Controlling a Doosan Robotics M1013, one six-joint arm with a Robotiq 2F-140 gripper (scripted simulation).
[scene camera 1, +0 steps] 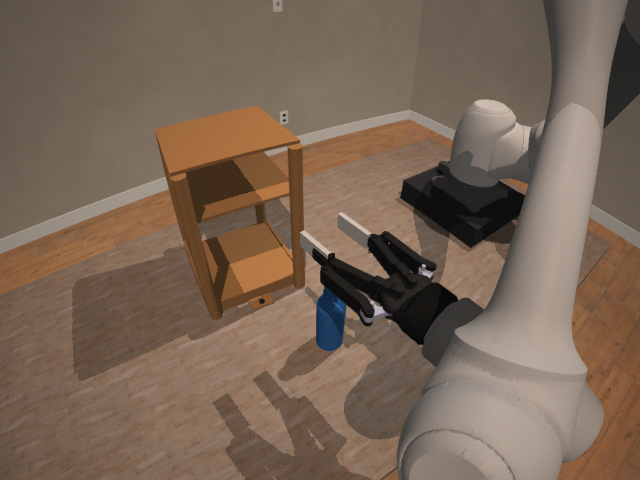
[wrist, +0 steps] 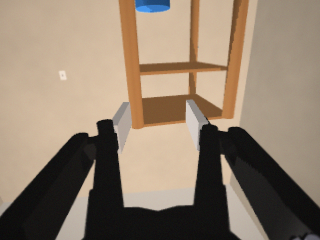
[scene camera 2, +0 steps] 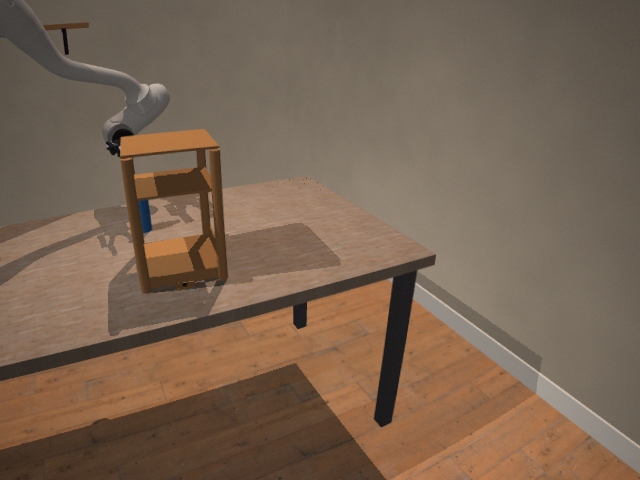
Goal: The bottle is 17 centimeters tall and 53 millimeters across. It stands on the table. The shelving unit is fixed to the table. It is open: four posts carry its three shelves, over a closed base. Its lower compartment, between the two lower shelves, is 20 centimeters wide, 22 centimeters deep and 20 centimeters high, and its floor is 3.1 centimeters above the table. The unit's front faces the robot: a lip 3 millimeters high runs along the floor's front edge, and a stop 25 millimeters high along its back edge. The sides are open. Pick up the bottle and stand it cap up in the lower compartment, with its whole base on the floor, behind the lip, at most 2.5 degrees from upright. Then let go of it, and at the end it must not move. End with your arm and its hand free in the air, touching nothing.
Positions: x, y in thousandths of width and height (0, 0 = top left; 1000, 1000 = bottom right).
Labels:
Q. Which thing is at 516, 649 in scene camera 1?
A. A blue bottle.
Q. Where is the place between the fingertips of my gripper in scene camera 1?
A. At 502, 476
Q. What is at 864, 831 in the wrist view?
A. My gripper.

